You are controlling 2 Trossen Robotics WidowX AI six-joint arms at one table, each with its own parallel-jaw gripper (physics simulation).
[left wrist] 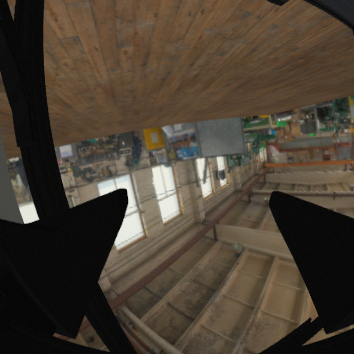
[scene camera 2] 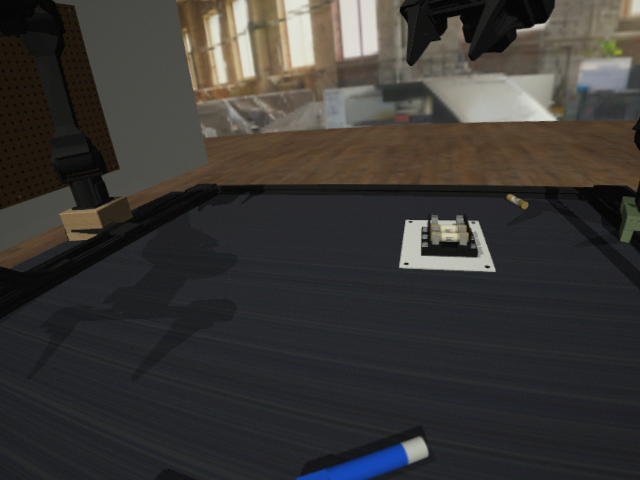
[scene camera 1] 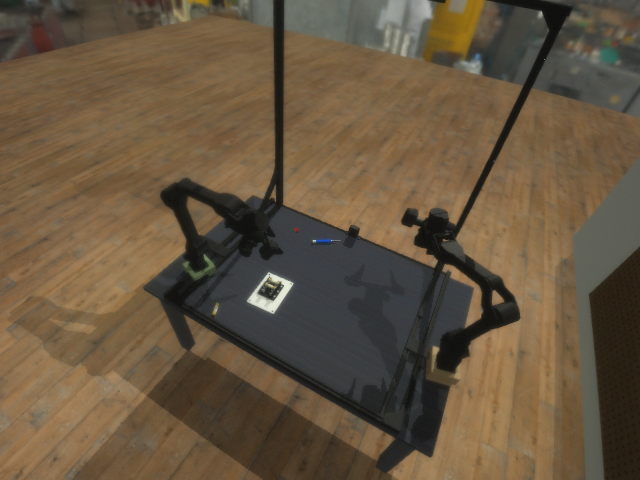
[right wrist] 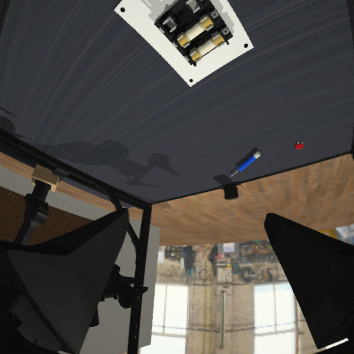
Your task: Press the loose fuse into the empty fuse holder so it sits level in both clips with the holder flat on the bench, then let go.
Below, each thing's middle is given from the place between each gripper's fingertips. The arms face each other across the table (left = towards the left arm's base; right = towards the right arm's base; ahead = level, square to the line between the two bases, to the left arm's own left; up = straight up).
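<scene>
My right gripper: 25 cm above the blue and white pen (scene camera 2: 415,449), 34 cm past it, 8 cm to the right of it. My left hand: 350 mm above the pen, 30 mm past it, 380 mm to the left of it. By its middle, blue and white pen nearer to my right gripper than to my left hand.
</scene>
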